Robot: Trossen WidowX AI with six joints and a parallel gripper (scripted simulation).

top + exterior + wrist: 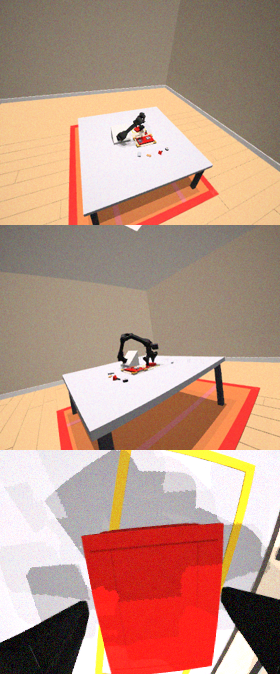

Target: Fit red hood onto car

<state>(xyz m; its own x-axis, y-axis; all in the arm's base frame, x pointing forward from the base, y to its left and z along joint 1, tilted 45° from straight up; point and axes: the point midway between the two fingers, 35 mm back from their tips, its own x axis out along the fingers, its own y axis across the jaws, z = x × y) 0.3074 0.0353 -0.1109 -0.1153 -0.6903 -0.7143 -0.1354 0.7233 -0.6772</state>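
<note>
Now: gripper tip 1 cm below the red hood. Also, from my gripper tip: grey engine block (22 cm to the right, 2 cm ahead, 1 cm above).
</note>
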